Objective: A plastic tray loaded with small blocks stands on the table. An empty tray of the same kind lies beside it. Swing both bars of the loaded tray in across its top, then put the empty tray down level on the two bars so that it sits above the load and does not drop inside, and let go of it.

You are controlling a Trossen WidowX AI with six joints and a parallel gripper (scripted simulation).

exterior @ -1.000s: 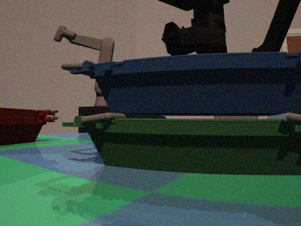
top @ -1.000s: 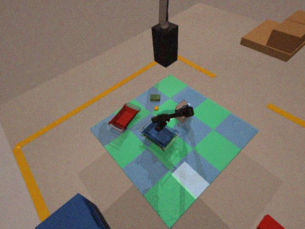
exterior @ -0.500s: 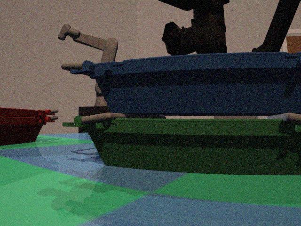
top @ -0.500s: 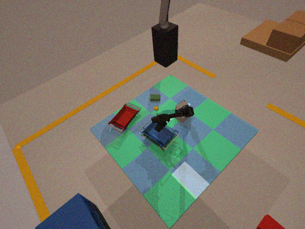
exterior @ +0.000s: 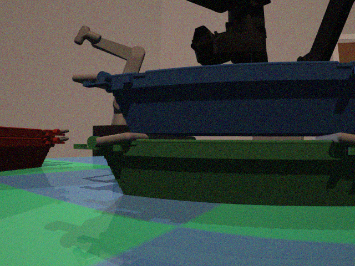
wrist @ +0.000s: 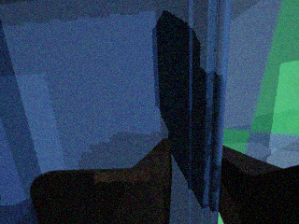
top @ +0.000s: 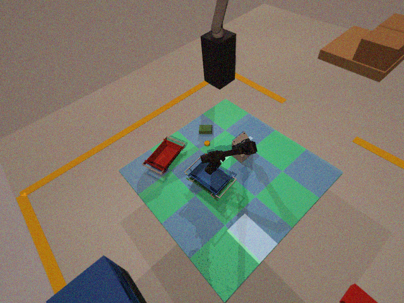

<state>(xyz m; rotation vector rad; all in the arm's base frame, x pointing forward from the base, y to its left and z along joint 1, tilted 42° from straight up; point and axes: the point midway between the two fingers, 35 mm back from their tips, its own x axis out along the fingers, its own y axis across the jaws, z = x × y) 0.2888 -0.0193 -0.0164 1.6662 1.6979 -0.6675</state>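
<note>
The blue tray is 80 mm ahead of my gripper tip, 20 mm to the left of it and 20 mm above it. The rest, counted from my gripper tip: orange piece: 190 mm behind, 300 mm to the right, 80 mm below; then small green block: 290 mm behind, 430 mm to the right, 70 mm below.
</note>
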